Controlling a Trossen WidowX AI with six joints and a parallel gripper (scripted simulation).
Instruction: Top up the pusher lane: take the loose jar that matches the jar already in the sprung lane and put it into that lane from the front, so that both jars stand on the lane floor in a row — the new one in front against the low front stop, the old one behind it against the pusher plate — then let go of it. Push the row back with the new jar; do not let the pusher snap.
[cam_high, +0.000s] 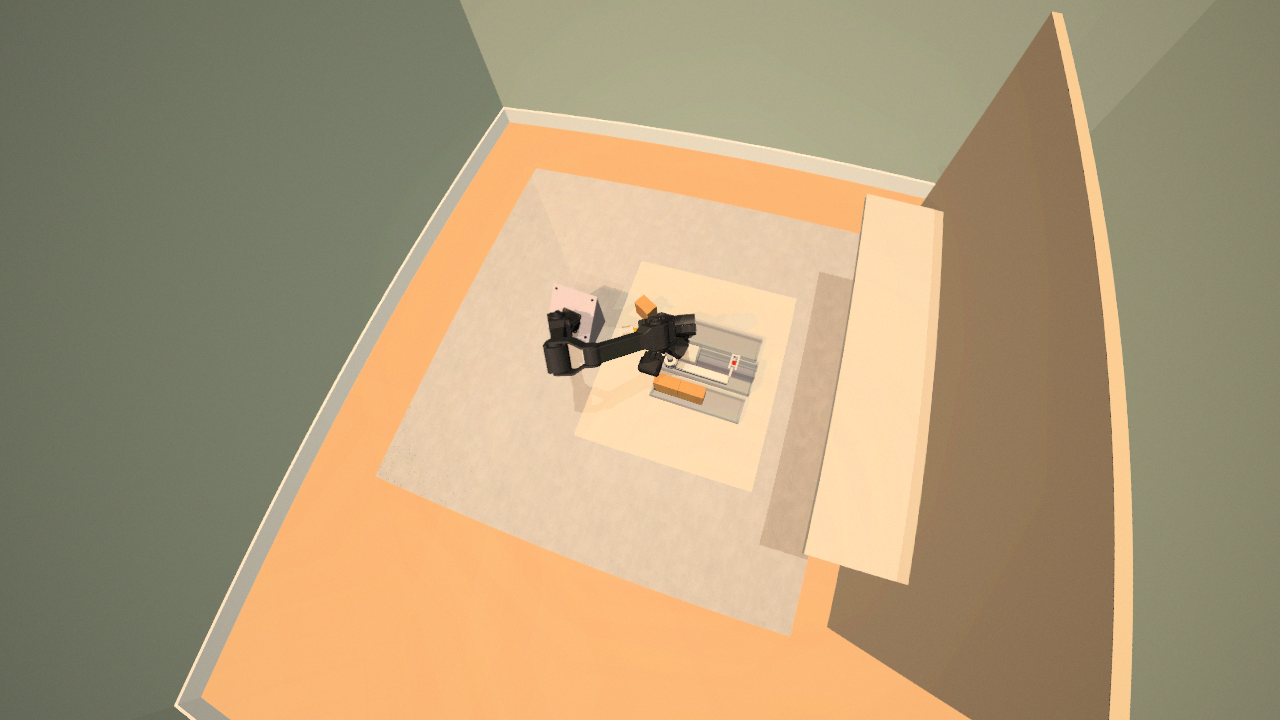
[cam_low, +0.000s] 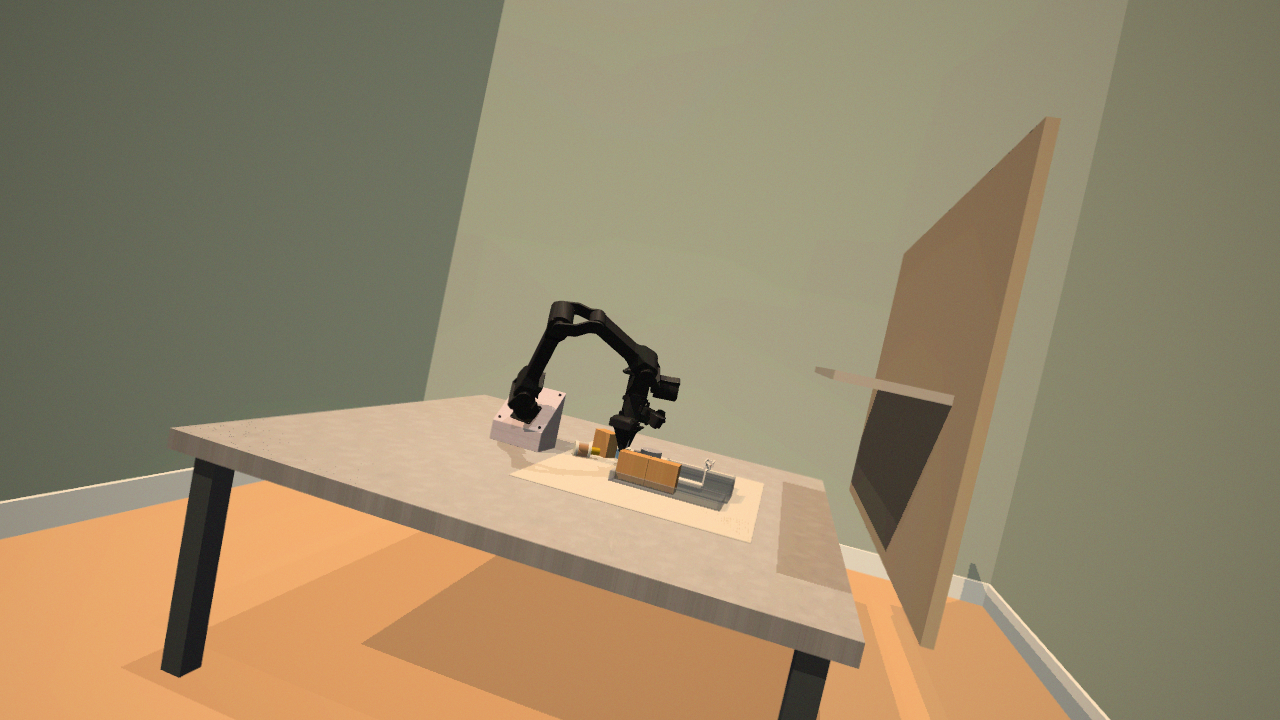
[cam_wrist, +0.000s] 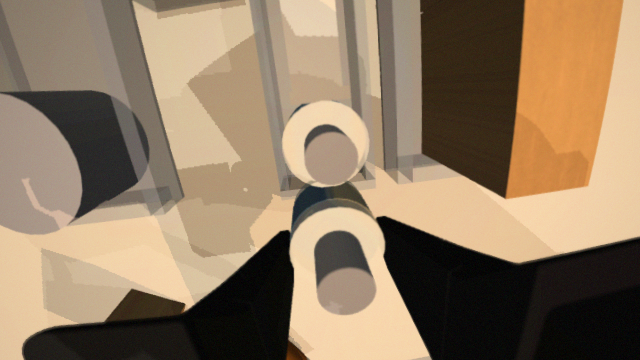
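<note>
Right now the grey lid is 30 mm ahead of my gripper tip, 130 mm to the left of it and 20 mm below it. Round my gripper tip: grey lane rack: 170 mm ahead, 40 mm to the left, 30 mm below.
</note>
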